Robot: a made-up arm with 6 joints. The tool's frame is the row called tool.
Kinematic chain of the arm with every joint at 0, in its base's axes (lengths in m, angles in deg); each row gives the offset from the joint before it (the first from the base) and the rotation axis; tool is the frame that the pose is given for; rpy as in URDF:
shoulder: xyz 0 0 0.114 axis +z
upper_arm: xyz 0 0 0 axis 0.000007 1 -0.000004
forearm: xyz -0.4 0 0.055 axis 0.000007 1 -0.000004
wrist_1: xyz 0.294 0 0.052 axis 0.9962 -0.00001 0.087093
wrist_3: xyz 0 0 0 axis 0.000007 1 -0.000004
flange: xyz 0.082 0 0.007 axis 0.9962 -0.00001 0.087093
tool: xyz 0 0 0 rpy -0.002 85.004 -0.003
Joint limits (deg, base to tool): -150..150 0..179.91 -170..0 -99.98..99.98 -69.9..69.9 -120..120
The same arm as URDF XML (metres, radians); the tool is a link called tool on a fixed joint. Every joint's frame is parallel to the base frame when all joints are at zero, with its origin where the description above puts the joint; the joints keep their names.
<robot name="arm">
  <link name="base_link"/>
  <link name="link1"/>
  <link name="link2"/>
  <link name="link3"/>
  <link name="link4"/>
  <link name="link5"/>
  <link name="link6"/>
  <link name="tool"/>
  <joint name="shoulder" type="revolute">
    <parent link="base_link"/>
    <child link="link1"/>
    <origin xyz="0.0000 0.0000 0.1140"/>
    <axis xyz="0 0 1"/>
    <limit lower="-2.6180" upper="2.6180"/>
  </joint>
  <joint name="upper_arm" type="revolute">
    <parent link="link1"/>
    <child link="link2"/>
    <origin xyz="0.0000 0.0000 0.0000"/>
    <axis xyz="0 1 0"/>
    <limit lower="0.0000" upper="3.1400"/>
  </joint>
  <joint name="forearm" type="revolute">
    <parent link="link2"/>
    <child link="link3"/>
    <origin xyz="-0.4000 0.0000 0.0550"/>
    <axis xyz="0 1 0"/>
    <limit lower="-2.9671" upper="0.0000"/>
  </joint>
  <joint name="wrist_1" type="revolute">
    <parent link="link3"/>
    <child link="link4"/>
    <origin xyz="0.2940 0.0000 0.0520"/>
    <axis xyz="0.9962 0 0.0871"/>
    <limit lower="-1.7450" upper="1.7450"/>
  </joint>
  <joint name="wrist_3" type="revolute">
    <parent link="link4"/>
    <child link="link5"/>
    <origin xyz="0.0000 0.0000 0.0000"/>
    <axis xyz="0 1 0"/>
    <limit lower="-1.2200" upper="1.2200"/>
  </joint>
  <joint name="flange" type="revolute">
    <parent link="link5"/>
    <child link="link6"/>
    <origin xyz="0.0820 0.0000 0.0070"/>
    <axis xyz="0.9962 0 0.0871"/>
    <limit lower="-2.0944" upper="2.0944"/>
  </joint>
  <joint name="tool_fixed" type="fixed">
    <parent link="link6"/>
    <child link="tool"/>
    <origin xyz="0.0000 0.0000 0.0000" rpy="0.0000 1.4836 -0.0001"/>
  </joint>
</robot>

